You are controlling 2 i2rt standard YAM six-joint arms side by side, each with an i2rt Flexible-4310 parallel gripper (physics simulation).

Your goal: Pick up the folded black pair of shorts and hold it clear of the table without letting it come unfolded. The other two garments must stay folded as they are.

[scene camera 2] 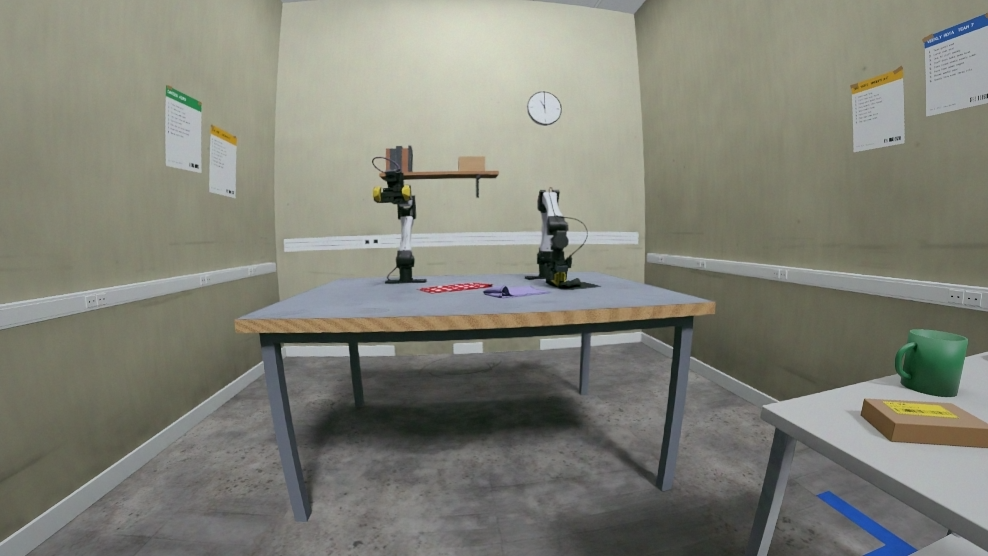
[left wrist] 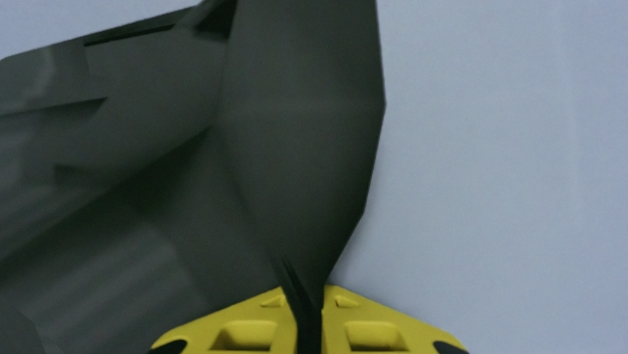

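The black shorts [scene camera 2: 587,284] [left wrist: 305,125] lie at the table's back right in the scene view, bunched and creased near the fingers. My left gripper [scene camera 2: 558,280] [left wrist: 309,299] is low at their left part in the scene view, shut on a pinched edge of the black cloth. Much of the cloth still lies low at table height. A purple garment [scene camera 2: 530,291] with a dark raised fold lies to the left of the shorts. A red patterned garment [scene camera 2: 456,287] lies flat farther left. My right gripper [scene camera 2: 391,194] is raised high above the table, open, with its yellow fingers apart.
The blue-grey table [scene camera 2: 476,317] has a wooden front edge. A wall shelf [scene camera 2: 442,174] with books and a box is behind the right arm. A white side table [scene camera 2: 829,421] at the right front bears a green mug [scene camera 2: 934,363] and a cardboard box [scene camera 2: 929,433].
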